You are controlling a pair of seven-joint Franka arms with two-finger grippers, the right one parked.
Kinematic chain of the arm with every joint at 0, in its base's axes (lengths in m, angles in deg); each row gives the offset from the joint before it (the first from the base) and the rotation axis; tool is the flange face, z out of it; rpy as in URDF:
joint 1: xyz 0 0 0.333 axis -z
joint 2: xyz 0 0 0 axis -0.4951 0.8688 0
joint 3: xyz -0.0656 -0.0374 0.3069 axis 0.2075 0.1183 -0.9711
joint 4: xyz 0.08 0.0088 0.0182 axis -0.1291 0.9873 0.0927
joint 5: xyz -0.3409 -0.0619 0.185 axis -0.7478 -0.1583 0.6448
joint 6: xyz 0 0 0 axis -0.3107 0.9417 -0.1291
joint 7: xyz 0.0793 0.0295 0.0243 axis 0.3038 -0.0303 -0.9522
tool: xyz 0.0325 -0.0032 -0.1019 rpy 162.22 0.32 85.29
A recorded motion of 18 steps. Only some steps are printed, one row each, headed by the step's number.
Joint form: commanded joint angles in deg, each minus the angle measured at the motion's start. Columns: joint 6, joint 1, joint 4, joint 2, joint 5, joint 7, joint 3.
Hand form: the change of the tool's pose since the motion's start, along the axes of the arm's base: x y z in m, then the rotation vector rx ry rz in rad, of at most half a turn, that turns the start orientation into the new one. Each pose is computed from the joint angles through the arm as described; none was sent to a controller.
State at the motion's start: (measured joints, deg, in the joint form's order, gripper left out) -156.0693 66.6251 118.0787 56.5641 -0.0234 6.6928 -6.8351
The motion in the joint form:
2: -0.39 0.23 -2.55 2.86 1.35 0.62 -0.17
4: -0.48 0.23 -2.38 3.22 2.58 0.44 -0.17
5: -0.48 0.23 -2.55 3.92 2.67 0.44 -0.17
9: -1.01 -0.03 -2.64 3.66 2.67 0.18 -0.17
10: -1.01 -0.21 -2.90 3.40 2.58 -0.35 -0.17
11: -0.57 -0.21 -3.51 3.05 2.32 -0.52 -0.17
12: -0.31 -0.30 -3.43 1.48 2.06 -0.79 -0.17
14: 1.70 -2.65 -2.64 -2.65 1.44 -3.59 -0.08
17: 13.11 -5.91 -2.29 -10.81 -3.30 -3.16 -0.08
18: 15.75 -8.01 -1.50 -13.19 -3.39 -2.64 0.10
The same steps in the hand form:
2: 0.0075 -0.0044 -0.0155 0.0051 -0.0101 -0.0172
4: 0.0072 -0.0034 -0.0212 0.0197 -0.0189 -0.0264
5: 0.0071 -0.0031 -0.0286 0.0256 -0.0121 -0.0268
9: 0.0108 -0.0022 -0.0239 0.0136 -0.0218 -0.0180
10: 0.0138 -0.0015 -0.0185 0.0063 -0.0275 -0.0038
11: 0.0161 -0.0024 -0.0100 -0.0009 -0.0323 0.0044
12: 0.0177 -0.0022 0.0088 -0.0150 -0.0478 0.0134
14: 0.0361 0.0208 0.0515 -0.0277 -0.0706 0.1080
17: 0.0451 0.0673 0.1313 0.0147 -0.0093 0.2065
18: 0.0530 0.0916 0.1498 0.0364 -0.0044 0.2334

